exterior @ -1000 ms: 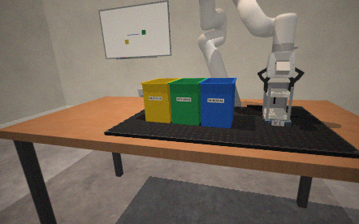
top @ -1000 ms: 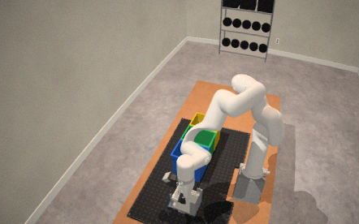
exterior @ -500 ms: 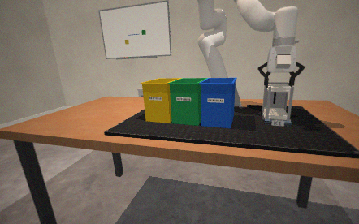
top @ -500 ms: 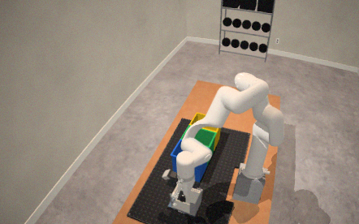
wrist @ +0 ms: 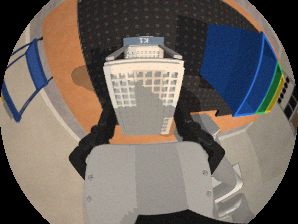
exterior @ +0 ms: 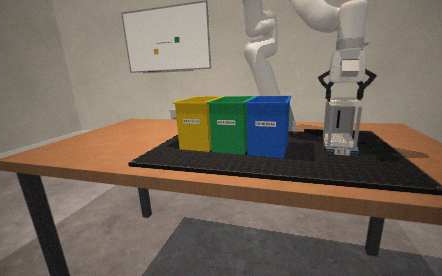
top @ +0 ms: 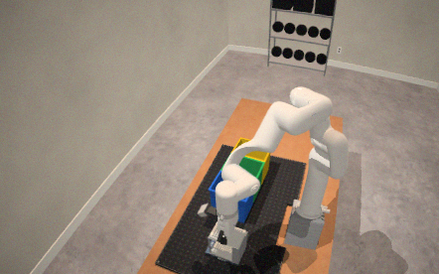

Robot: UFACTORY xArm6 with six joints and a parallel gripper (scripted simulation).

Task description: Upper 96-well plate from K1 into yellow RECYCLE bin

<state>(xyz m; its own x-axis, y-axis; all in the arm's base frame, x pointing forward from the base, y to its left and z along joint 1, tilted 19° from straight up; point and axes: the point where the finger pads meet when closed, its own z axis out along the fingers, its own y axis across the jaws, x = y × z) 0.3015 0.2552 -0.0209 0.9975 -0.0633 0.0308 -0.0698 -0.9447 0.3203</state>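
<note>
The yellow bin is 4 cm ahead of my hand, 50 cm to the right of it and 8 cm below it. Round my hand: white 96-well plate (1 cm below); blue bin (6 cm ahead, 24 cm to the right, 8 cm below); green bin (5 cm ahead, 37 cm to the right, 8 cm below).
</note>
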